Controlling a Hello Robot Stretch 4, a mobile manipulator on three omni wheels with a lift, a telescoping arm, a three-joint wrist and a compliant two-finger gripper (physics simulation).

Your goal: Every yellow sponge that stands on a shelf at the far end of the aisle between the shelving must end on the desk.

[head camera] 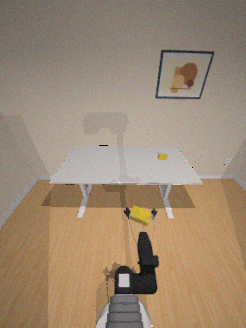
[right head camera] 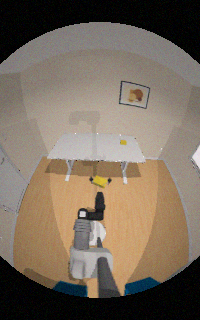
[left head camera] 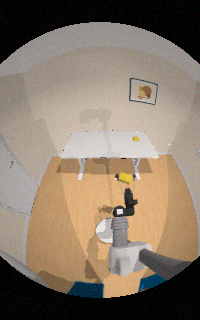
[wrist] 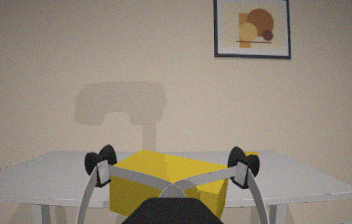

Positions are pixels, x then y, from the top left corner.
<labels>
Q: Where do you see a white desk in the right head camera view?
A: At 76, 146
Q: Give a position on a white desk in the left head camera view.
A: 97, 143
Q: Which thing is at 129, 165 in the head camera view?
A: A white desk.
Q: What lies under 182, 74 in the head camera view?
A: A framed picture.
</labels>
